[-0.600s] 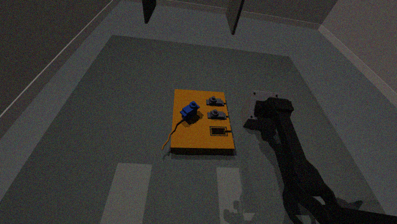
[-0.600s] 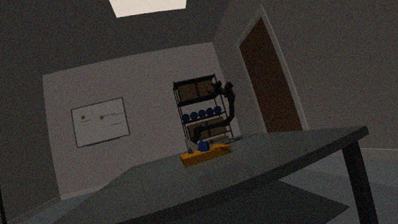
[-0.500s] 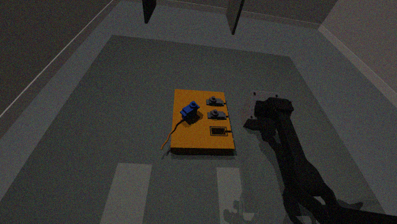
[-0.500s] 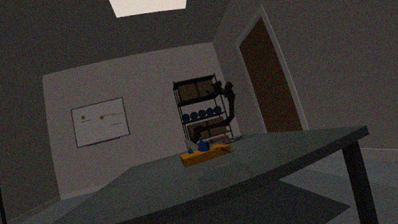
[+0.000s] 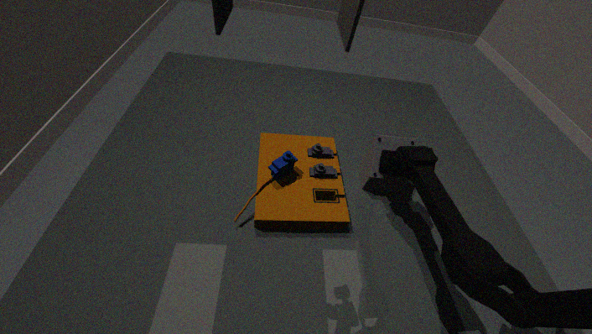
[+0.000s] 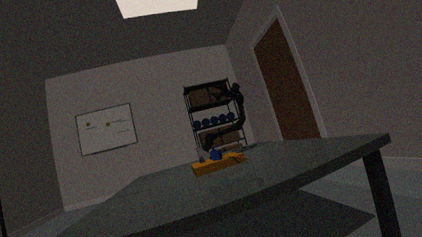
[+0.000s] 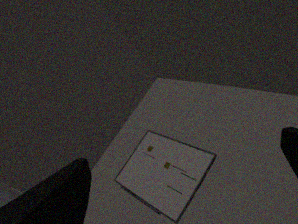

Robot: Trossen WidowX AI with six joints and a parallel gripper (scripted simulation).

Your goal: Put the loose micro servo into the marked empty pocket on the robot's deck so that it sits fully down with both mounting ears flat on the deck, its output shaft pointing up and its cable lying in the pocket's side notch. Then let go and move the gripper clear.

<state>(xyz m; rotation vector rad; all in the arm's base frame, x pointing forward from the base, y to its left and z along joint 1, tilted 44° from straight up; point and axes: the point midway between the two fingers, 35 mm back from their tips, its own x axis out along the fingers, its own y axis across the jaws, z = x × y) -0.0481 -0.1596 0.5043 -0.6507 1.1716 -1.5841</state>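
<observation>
Now: the orange deck 37 cm ahead of my gripper tip, 18 cm to the right of it and 57 cm below it.
</observation>
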